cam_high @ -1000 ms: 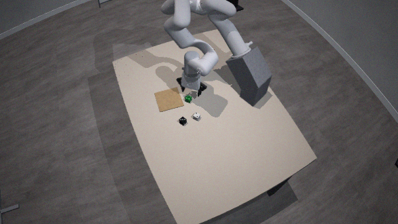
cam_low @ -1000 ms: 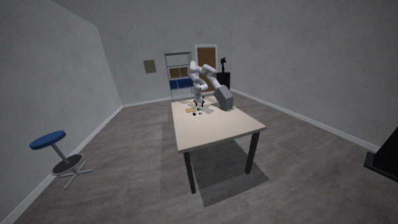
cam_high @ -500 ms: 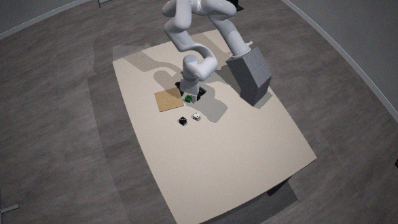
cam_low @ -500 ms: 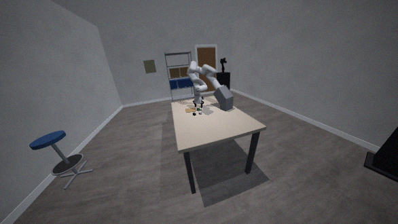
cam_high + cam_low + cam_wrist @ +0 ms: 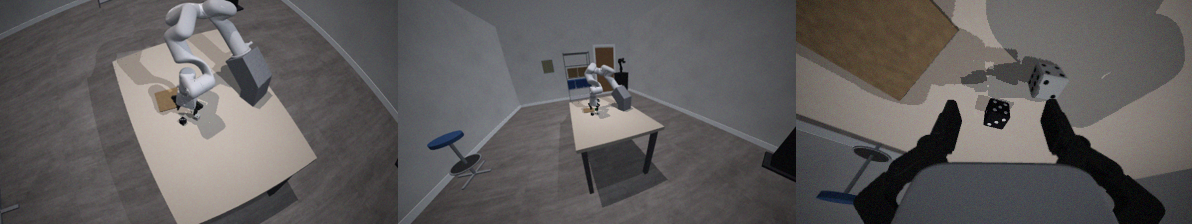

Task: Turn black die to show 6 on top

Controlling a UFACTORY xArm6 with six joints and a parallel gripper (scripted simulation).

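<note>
Now: the black die 5 cm below my hand, 4 cm ahead of it and 2 cm to the left of it. Also, from my hand: green die: 8 cm to the right, 7 cm behind, 5 cm below; then white die: 5 cm below, 4 cm to the left, 4 cm behind.
</note>
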